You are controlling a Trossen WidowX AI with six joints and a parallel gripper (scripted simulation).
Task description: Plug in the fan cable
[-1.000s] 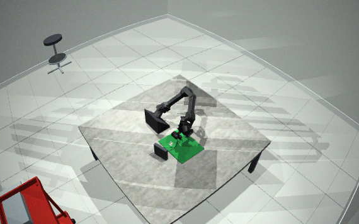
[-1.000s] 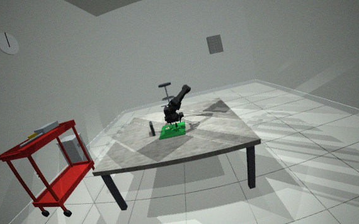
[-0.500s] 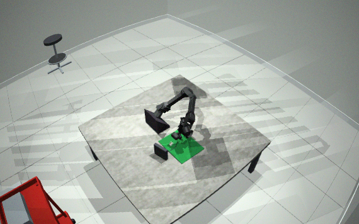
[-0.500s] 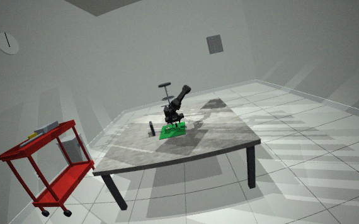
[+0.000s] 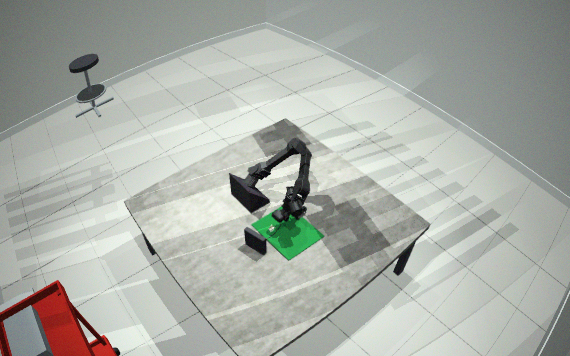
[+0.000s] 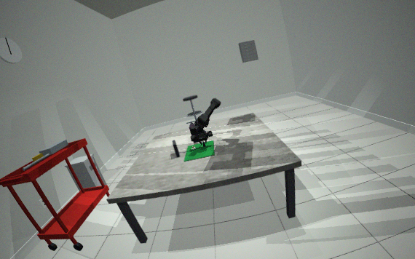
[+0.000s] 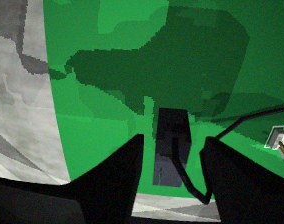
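The dark plug lies 10 mm behind my gripper tip. Round my gripper tip: green board: 60 mm ahead, 30 mm to the right, 40 mm below; black fan: 70 mm ahead, 220 mm to the right, 40 mm above; white four-pin header: 10 mm ahead, 100 mm to the right, 20 mm below.
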